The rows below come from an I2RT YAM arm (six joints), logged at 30 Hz.
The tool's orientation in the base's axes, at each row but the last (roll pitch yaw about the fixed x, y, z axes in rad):
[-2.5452, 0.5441, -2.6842]
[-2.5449, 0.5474, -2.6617]
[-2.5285, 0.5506, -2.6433]
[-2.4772, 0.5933, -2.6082]
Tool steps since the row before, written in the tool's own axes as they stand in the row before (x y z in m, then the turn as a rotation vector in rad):
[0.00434, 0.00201, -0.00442, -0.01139, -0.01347, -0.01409]
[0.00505, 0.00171, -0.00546, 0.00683, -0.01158, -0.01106]
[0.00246, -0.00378, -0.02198, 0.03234, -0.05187, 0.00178]
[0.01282, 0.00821, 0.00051, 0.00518, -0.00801, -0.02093]
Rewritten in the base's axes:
[-0.00634, 0.00150, -0.00008, 0.00124, -0.00299, 0.02234]
[-0.00754, 0.00113, 0.00041, -0.01085, -0.00944, 0.00981]
[-0.01567, 0.00235, 0.01589, -0.01649, -0.05843, 0.00727]
[-0.00965, 0.00144, -0.01170, -0.01736, -0.00259, 0.01486]

